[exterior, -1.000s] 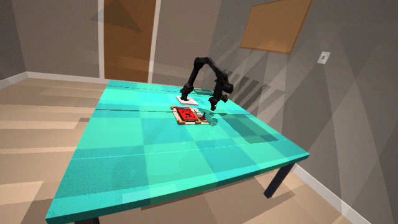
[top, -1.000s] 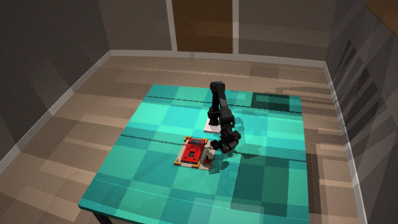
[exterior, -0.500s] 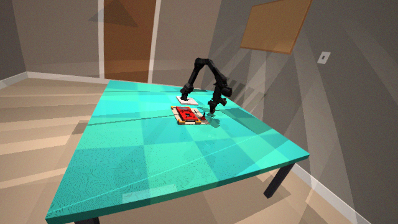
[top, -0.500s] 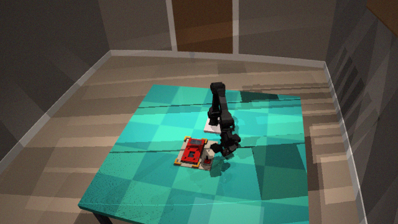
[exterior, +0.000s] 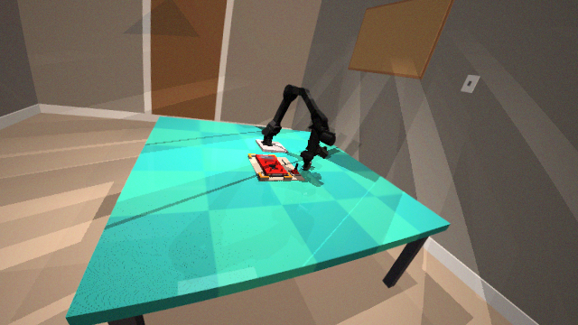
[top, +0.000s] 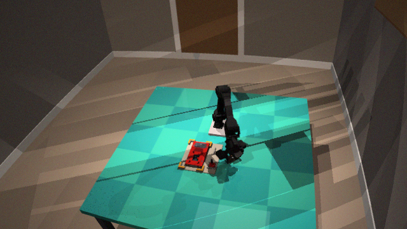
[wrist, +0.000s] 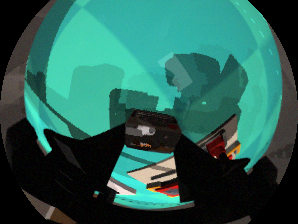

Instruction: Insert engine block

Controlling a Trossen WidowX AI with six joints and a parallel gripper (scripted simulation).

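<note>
Now: gripper tip right at the engine block. The rest, counted from my gripper tip: beige base plate: 1 cm ahead, 20 cm to the right.
</note>
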